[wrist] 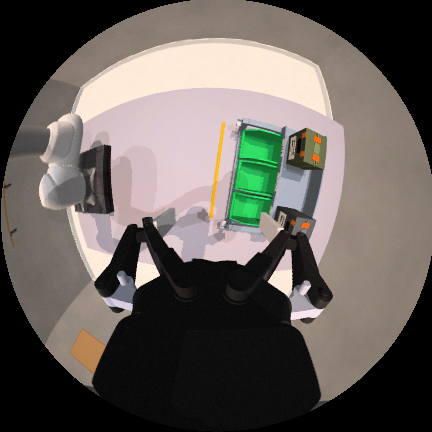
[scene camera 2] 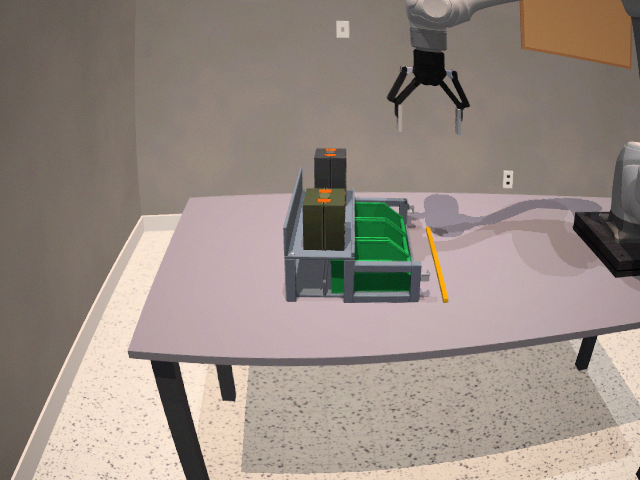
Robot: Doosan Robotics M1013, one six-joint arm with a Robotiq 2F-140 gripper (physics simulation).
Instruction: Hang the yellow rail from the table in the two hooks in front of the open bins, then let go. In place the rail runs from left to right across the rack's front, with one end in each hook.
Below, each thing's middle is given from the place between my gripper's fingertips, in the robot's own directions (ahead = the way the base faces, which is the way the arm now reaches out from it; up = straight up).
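Labels:
Counted from my hand: the dark grey case (scene camera 2: pixel 329 163), 23 cm ahead, 3 cm to the right, 13 cm below; the olive case (scene camera 2: pixel 323 208), 23 cm ahead, 20 cm to the left, 14 cm below.

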